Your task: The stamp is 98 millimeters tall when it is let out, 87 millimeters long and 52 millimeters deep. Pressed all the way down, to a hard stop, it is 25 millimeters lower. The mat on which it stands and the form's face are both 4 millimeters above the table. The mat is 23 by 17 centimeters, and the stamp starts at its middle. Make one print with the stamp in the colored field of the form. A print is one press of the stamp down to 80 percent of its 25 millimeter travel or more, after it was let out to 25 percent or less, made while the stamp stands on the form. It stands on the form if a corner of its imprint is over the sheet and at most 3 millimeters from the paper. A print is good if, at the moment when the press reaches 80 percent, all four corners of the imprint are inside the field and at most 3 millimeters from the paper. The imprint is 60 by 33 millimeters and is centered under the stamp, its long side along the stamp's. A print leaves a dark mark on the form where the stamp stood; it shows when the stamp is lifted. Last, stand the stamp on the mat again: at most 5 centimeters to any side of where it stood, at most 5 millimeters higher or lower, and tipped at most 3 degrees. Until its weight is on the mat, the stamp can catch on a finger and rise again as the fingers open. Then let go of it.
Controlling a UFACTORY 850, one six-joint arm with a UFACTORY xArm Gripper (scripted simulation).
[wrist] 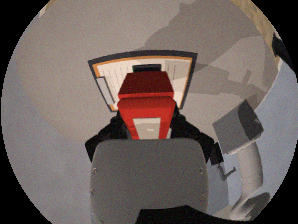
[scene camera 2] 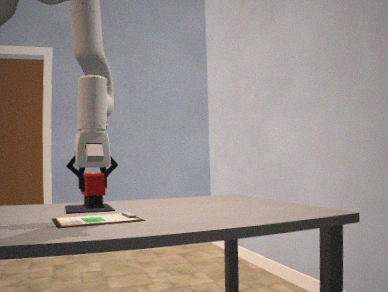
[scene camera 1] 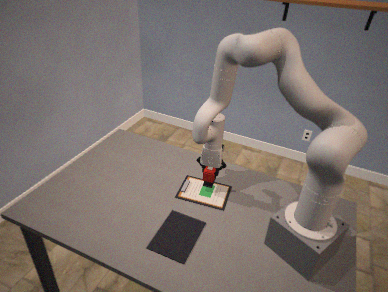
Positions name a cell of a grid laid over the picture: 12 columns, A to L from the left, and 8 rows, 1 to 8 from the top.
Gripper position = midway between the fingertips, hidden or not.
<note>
I see my gripper (scene camera 2: C6), a red stamp (wrist: F4) and a form (scene camera 1: F6).
My gripper is seen too in the wrist view (wrist: F4). The form shows as well in the wrist view (wrist: E3).
</note>
